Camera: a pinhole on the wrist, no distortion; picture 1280 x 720 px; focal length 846.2 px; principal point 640.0 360.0 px. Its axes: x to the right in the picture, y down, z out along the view. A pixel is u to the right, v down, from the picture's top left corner.
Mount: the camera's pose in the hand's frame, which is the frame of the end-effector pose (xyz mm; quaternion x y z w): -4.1 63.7 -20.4 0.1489 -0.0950 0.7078 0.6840
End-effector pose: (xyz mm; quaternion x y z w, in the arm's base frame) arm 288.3 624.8 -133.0 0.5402 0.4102 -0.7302 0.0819
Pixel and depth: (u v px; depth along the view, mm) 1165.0 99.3 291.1
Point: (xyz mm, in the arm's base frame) 102.0 356.7 -269.5
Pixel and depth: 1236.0 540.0 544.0
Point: 0.4 13.5 -131.5
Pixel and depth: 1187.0 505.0 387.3
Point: 86.6 205.9 -145.1
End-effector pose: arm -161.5 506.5 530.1 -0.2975 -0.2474 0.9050 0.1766
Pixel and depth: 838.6 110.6 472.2
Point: -575.7 419.8 760.7
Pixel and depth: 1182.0 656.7 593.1
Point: -493.1 22.1 966.8
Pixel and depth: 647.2 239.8 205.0
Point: -299.2 469.6 632.2
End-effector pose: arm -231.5 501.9 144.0 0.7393 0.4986 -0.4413 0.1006
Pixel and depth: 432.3 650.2 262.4
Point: -429.6 375.4 99.9
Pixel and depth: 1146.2 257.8 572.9
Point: -405.5 105.1 -362.5
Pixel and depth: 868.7 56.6 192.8
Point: -276.4 426.8 -32.8
